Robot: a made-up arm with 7 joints. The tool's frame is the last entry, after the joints.
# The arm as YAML. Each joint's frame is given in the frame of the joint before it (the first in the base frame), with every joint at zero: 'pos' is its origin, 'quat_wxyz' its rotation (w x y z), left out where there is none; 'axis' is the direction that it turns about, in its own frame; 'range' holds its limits. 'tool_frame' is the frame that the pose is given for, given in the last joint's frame.
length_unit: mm
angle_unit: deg
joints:
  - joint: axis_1
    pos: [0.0, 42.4, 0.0]
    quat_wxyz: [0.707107, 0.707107, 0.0, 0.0]
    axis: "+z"
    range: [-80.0, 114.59]
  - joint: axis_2
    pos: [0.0, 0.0, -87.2]
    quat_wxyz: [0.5, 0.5, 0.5, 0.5]
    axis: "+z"
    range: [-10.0, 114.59]
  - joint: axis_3
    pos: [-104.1, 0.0, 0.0]
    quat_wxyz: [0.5, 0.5, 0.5, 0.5]
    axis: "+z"
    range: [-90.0, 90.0]
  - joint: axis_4
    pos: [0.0, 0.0, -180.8]
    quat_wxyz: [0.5, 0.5, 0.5, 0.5]
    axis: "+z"
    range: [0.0, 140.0]
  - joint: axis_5
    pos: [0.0, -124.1, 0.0]
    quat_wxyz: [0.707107, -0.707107, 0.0, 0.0]
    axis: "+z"
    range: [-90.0, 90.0]
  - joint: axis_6
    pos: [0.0, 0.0, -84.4]
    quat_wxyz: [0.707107, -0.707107, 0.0, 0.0]
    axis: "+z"
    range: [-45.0, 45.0]
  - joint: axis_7
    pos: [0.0, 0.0, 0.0]
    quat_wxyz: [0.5, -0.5, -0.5, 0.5]
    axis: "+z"
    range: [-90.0, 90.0]
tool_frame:
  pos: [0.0, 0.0, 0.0]
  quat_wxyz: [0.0, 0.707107, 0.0, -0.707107]
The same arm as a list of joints. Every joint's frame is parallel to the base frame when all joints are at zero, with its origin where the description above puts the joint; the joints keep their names.
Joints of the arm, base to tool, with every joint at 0 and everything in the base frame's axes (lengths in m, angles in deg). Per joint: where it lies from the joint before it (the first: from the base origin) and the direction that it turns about. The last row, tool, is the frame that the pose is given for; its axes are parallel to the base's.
axis_1: axis 0 -1 0 xyz 0 0.0424 0
axis_2: axis 1 0 0 xyz 0 0.0872 0
axis_3: axis 0 0 1 xyz 0 0 -0.1041
axis_4: axis 0 -1 0 xyz 0 0 -0.1808
axis_5: axis 0 0 1 xyz 0 0 -0.1241
axis_6: axis 0 1 0 xyz 0 0 -0.0844
axis_7: axis -1 0 0 xyz 0 0 0
tool: xyz 0 0 0
Joint limits (deg, base to tool): -80..114.59 -10..114.59 -90..90 0..140 -90..90 -45..45 -90..90

